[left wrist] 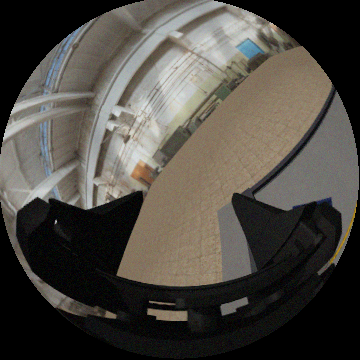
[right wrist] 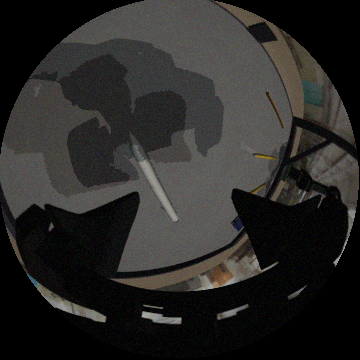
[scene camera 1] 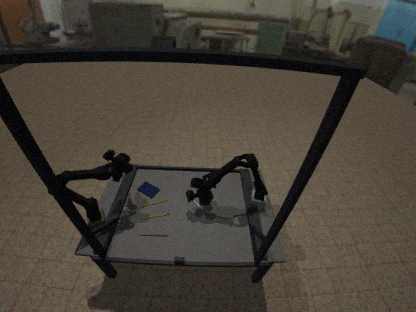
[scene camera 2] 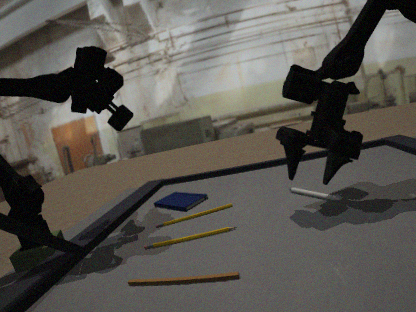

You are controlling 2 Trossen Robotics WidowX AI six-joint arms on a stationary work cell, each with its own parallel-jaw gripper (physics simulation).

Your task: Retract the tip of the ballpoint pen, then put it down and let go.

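Pixels of known places: left gripper, fingertip midpoint: (left wrist: 188, 196) (scene camera 2: 110, 105); right gripper, fingertip midpoint: (right wrist: 186, 195) (scene camera 1: 194, 201) (scene camera 2: 308, 182); left arm's base, origin of the base link: (right wrist: 289, 170) (scene camera 1: 95, 217); right arm's base, origin of the base link: (scene camera 1: 259, 196).
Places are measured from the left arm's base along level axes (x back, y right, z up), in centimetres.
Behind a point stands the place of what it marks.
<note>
A white pen (scene camera 1: 198, 203) @(x -63.8, y 19.3, z -2.9 cm) (scene camera 2: 312, 193) @(x -62.7, y 17.3, z -3.1 cm) (right wrist: 157, 185) @(x -63.0, y 18.0, z -2.9 cm) lies flat on the grey table top (scene camera 1: 210, 245) @(x -56.0, y 47.9, z -4.0 cm) (scene camera 2: 300, 270) @(x -44.6, y 34.7, z -4.0 cm). In the right wrist view its tapered end points up and left into dark shadow, so the state of its tip is hard to tell. My right gripper (scene camera 2: 309, 181) @(x -61.1, y 18.2, z 0.3 cm) (right wrist: 186, 195) @(x -61.1, y 18.2, z 0.3 cm) is open and empty above the pen, its fingers pointing down. In the right wrist view the pen's blunt end reaches between the two fingertips, apart from both. My left gripper (left wrist: 188, 196) @(x -25.9, y -17.7, z 28.2 cm) is open and empty, raised over the table's left side, far from the pen.
A blue notebook (scene camera 1: 148, 189) @(x -37.9, y -9.2, z -2.8 cm) (scene camera 2: 181, 201) @(x -37.9, y -6.8, z -2.8 cm) lies at the back left. Two yellow pencils (scene camera 1: 156, 203) @(x -38.3, y 4.3, z -3.6 cm) (scene camera 2: 192, 238) @(x -34.9, y 14.5, z -3.7 cm) and a brown stick (scene camera 1: 154, 235) @(x -29.5, y 26.6, z -3.6 cm) (scene camera 2: 184, 279) @(x -30.1, y 26.7, z -3.3 cm) lie in front of it. A dark frame (scene camera 1: 320, 145) @(x -71.4, y 70.5, z 79.3 cm) stands around the table.
</note>
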